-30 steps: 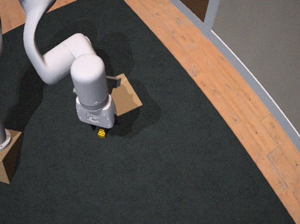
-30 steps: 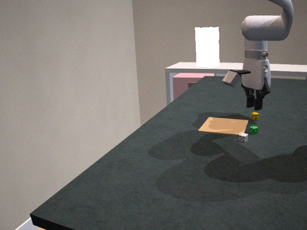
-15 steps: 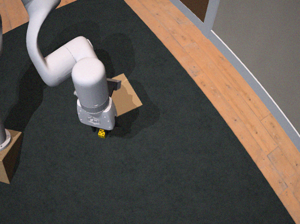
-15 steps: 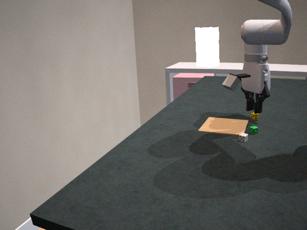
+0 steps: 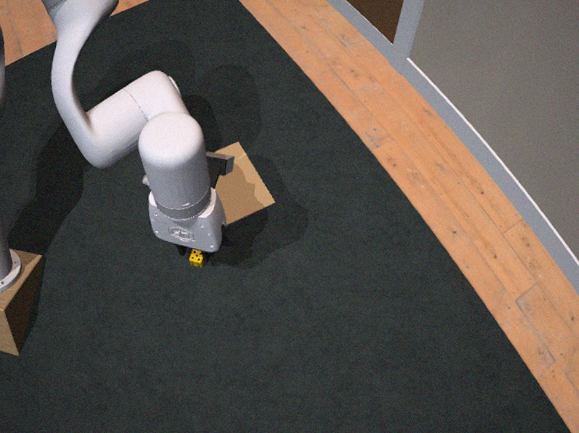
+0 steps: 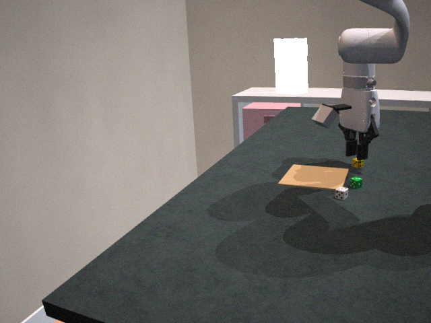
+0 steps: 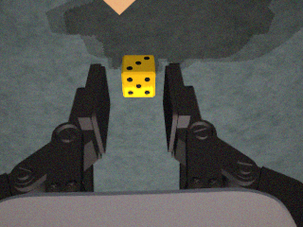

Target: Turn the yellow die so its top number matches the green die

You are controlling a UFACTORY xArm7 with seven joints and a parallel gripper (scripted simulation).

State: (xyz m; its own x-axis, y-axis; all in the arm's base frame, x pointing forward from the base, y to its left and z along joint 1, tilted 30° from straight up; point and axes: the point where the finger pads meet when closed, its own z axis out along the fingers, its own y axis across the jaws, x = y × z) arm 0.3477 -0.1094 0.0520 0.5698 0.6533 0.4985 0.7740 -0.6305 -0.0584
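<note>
Now: the yellow die 10 mm to the right of my hand and 40 mm below it. Round my hand: white die 10 mm behind, 200 mm to the left, 40 mm below; green die 30 mm behind, 140 mm to the left, 40 mm below; tan mat 70 mm ahead, 110 mm to the left, 40 mm below.
</note>
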